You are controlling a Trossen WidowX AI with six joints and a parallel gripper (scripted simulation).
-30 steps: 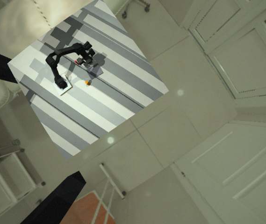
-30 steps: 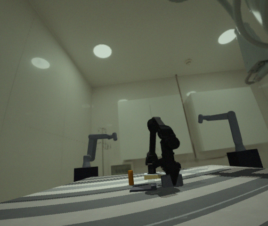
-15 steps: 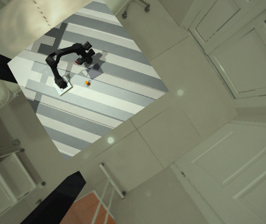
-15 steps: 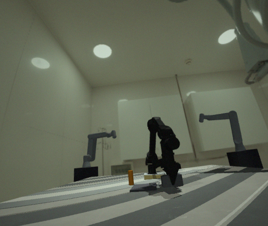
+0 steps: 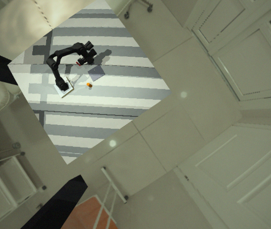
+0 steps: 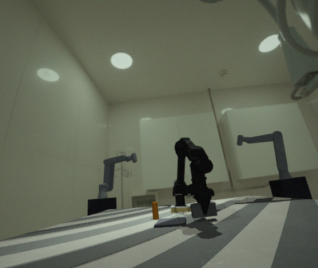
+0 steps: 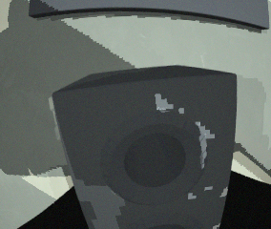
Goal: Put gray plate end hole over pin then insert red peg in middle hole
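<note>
My gripper tip is 10 mm past the base, 120 mm to the left of it and 20 mm above it. Also, from my gripper tip: gray plate: 30 mm above; then orange cylinder: 120 mm behind, 220 mm to the right, 20 mm above; then red peg: 120 mm behind, 20 mm to the left, 20 mm above.
</note>
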